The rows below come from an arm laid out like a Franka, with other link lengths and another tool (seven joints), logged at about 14 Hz.
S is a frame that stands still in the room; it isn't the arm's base.
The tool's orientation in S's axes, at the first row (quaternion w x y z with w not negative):
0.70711, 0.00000, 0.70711, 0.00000
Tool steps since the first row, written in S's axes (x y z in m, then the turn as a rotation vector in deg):
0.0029, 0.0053, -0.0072, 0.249, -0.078, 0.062
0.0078, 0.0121, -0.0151, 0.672, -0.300, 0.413
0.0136, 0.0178, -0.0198, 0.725, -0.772, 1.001
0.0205, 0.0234, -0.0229, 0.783, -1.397, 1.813
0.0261, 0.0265, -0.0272, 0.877, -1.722, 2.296
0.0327, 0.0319, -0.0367, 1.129, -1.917, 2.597
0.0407, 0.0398, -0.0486, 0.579, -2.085, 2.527
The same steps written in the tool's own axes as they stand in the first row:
0.0072, 0.0053, 0.0029, -0.062, -0.078, 0.249
0.0151, 0.0121, 0.0078, -0.413, -0.300, 0.672
0.0198, 0.0178, 0.0136, -1.001, -0.772, 0.725
0.0229, 0.0234, 0.0205, -1.813, -1.397, 0.783
0.0272, 0.0265, 0.0261, -2.296, -1.722, 0.877
0.0367, 0.0319, 0.0327, -2.597, -1.917, 1.129
0.0486, 0.0398, 0.0407, -2.527, -2.085, 0.579

